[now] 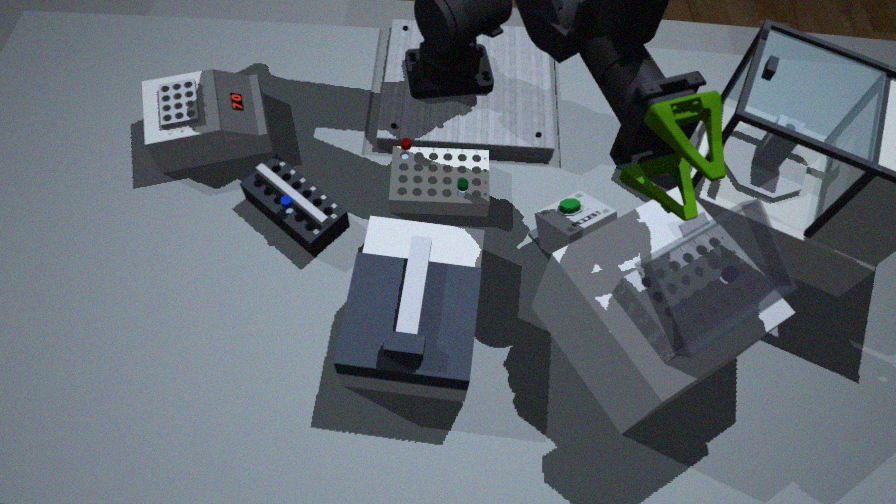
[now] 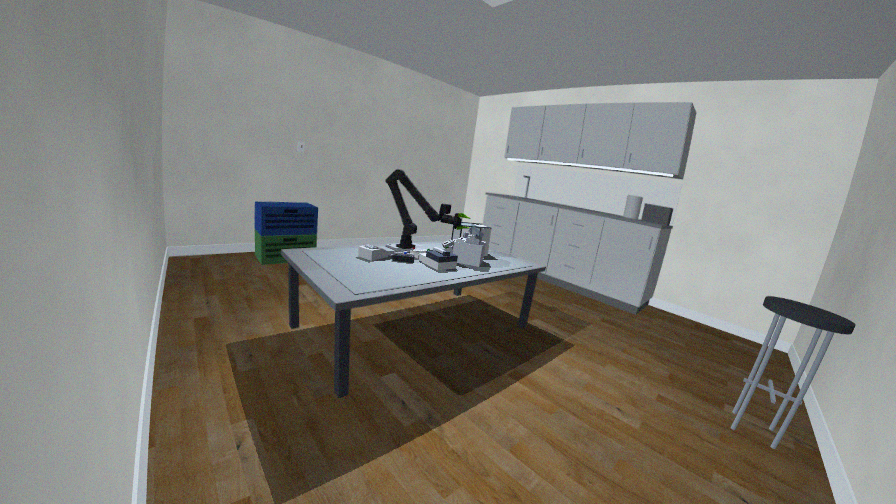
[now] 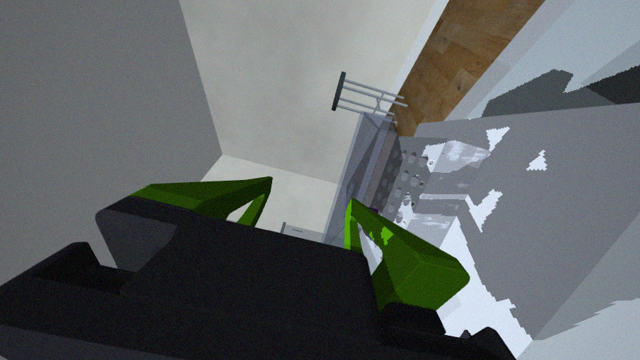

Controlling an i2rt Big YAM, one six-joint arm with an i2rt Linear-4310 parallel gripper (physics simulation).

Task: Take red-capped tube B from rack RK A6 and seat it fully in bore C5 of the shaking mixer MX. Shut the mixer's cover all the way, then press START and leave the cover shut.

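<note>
Red-capped tube B (image 1: 406, 144) stands in the back left corner hole of rack RK (image 1: 438, 207). The mixer MX (image 1: 601, 351) (image 3: 565, 200) is a large grey box at the right. Its clear cover (image 1: 773, 250) (image 3: 356, 155) looks tilted partly up, and rows of bores show beneath it. A purple-capped tube (image 1: 729, 273) stands in one bore. A box with a green button (image 1: 569, 204) is beside the mixer; its lettering is too small to read. My gripper (image 1: 704, 195) (image 2: 463, 220) (image 3: 310, 194) is open and empty, at the near edge of the cover; whether it touches is unclear.
A glass-walled enclosure (image 1: 814, 94) stands at the right. A dark-lidded device (image 1: 369, 313) is at the front middle. A black rack (image 1: 250, 188) with a blue-capped tube (image 1: 286, 201) and a block heater (image 1: 206, 150) reading 70 are at the left. Rack RK also holds a green-capped tube (image 1: 462, 184).
</note>
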